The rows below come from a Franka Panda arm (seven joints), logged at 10 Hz.
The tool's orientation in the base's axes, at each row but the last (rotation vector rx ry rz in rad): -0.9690 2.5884 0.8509; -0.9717 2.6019 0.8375; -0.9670 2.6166 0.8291; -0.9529 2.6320 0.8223; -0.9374 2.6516 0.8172; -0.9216 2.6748 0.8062; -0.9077 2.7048 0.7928; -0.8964 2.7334 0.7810
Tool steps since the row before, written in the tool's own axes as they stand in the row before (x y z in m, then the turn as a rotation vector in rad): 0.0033 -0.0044 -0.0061 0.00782 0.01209 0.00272; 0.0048 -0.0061 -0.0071 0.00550 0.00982 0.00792; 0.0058 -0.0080 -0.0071 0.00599 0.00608 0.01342; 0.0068 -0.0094 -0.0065 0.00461 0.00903 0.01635; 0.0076 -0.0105 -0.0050 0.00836 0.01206 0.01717; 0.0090 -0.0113 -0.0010 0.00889 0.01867 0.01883; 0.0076 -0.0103 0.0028 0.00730 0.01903 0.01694; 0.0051 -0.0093 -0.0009 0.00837 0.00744 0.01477
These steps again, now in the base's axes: 0.0003 -0.0081 0.0016 -0.01379 0.00494 -0.00015; 0.0003 -0.0105 0.0012 -0.01043 0.00783 -0.00439; 0.0007 -0.0121 0.0001 -0.00825 0.00845 -0.01066; 0.0007 -0.0132 -0.0013 -0.00904 0.01271 -0.01126; 0.0007 -0.0135 -0.0032 -0.01385 0.01320 -0.01201; -0.0001 -0.0126 -0.0072 -0.01833 0.01820 -0.01072; 0.0002 -0.0093 -0.0093 -0.01729 0.01822 -0.00846; 0.0014 -0.0094 -0.0048 -0.01129 0.00862 -0.01191
